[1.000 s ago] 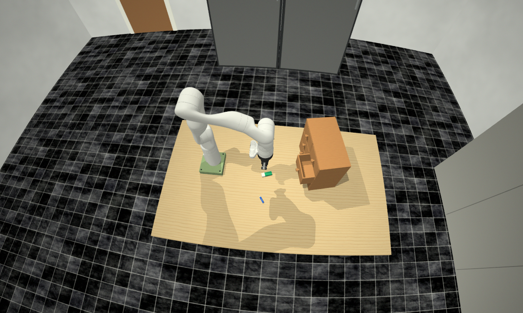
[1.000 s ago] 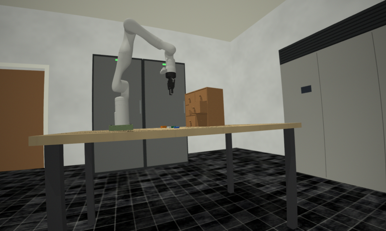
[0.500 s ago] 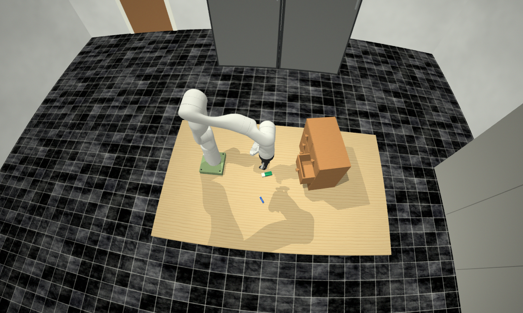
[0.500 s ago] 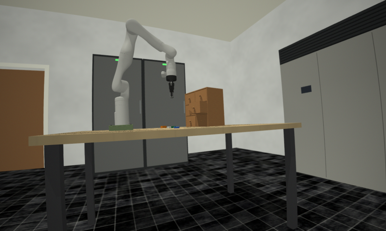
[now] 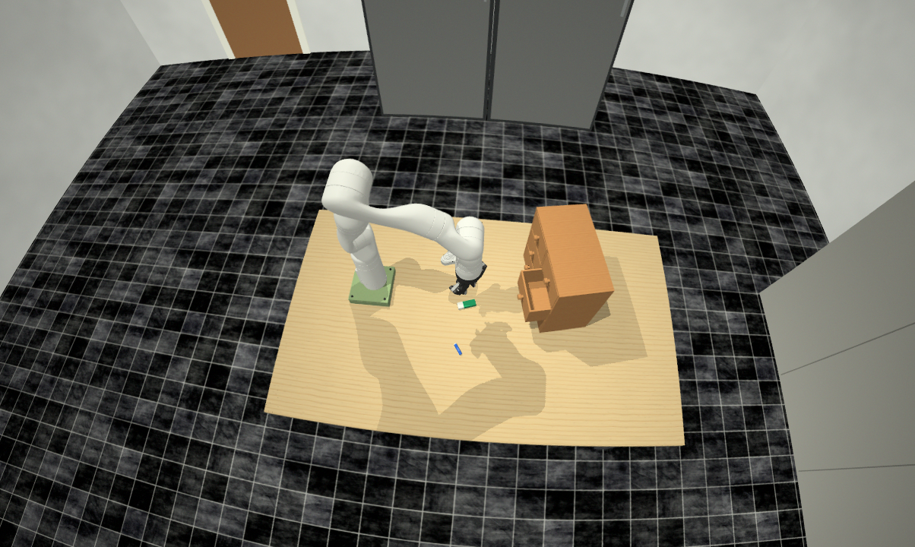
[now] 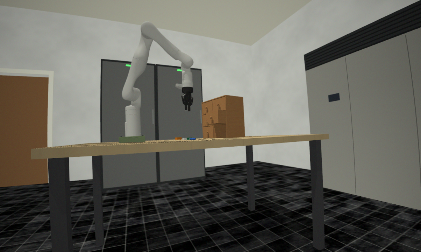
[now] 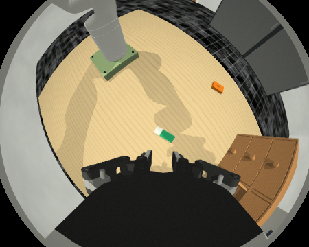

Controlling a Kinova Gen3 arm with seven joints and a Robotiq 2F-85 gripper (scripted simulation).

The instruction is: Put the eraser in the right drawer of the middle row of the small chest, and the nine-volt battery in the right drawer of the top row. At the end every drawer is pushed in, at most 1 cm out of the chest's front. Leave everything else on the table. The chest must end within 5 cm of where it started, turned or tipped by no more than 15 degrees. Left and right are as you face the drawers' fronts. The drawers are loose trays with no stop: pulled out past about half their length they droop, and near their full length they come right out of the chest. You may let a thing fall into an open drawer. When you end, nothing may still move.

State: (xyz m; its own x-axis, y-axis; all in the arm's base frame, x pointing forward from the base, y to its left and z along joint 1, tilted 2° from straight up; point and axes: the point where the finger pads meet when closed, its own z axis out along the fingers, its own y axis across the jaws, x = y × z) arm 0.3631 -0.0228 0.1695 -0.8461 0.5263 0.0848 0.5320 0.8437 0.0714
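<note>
Now: hand 10 mm past the eraser, 20 mm to the right of it and 210 mm above it. Also, from my hand: blue stick 10 mm ahead, 140 mm to the right, 210 mm below; then nine-volt battery 50 mm behind, 300 mm to the left, 200 mm below.
</note>
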